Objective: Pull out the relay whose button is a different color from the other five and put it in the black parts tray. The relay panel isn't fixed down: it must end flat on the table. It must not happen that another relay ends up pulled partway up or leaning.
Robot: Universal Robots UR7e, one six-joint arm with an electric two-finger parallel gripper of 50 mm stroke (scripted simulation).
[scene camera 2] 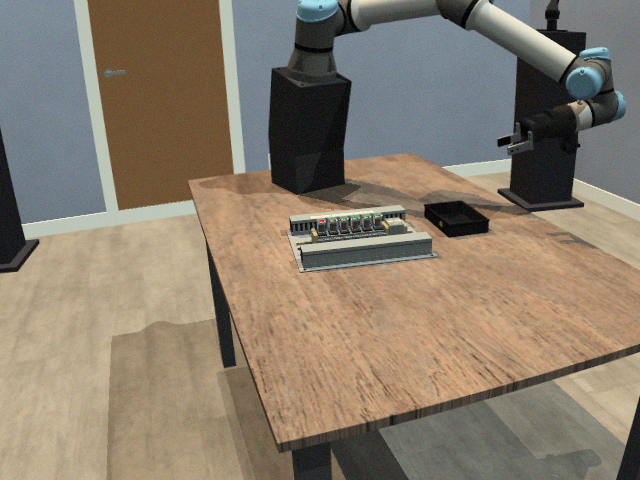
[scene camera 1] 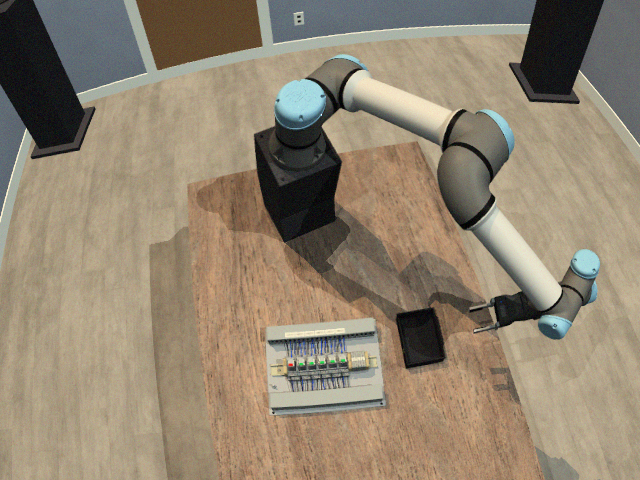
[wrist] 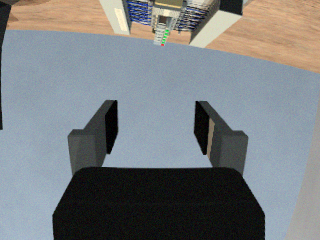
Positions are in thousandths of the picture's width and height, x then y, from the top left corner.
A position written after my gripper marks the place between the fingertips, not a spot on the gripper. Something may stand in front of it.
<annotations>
My gripper shows in scene camera 2 (785, 305), in scene camera 1 (737, 668) and in the wrist view (489, 485). A black parts tray shows in scene camera 2 (710, 443) and in scene camera 1 (659, 703); in the wrist view it is out of frame.
</annotations>
